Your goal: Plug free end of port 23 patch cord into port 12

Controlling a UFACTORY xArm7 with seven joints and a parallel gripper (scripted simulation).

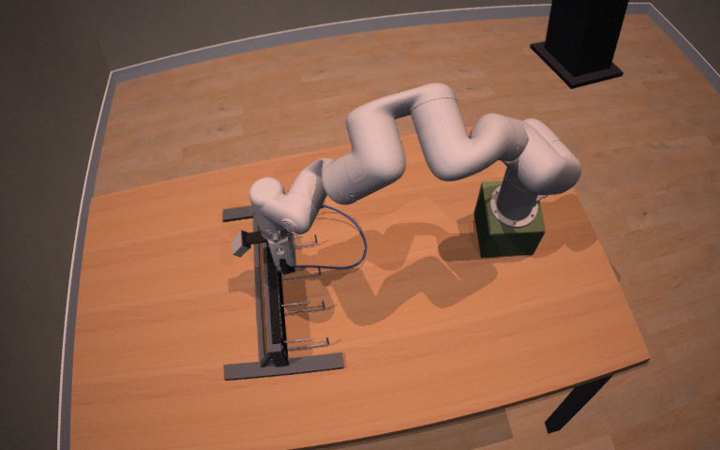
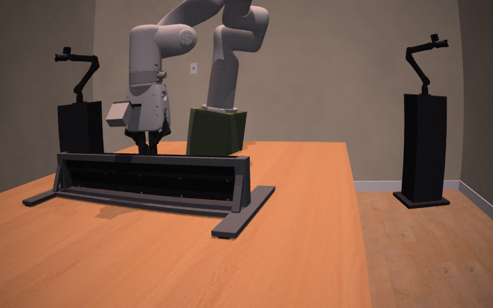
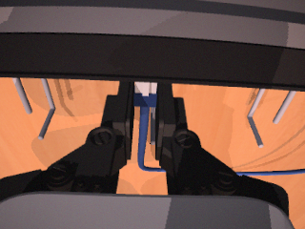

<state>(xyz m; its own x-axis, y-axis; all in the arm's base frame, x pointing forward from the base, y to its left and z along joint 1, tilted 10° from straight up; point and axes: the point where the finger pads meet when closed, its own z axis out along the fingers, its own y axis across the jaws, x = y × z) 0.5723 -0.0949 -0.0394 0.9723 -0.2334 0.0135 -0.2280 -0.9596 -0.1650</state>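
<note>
The cord plug is 2 cm ahead of my hand and 1 cm below it.
</note>
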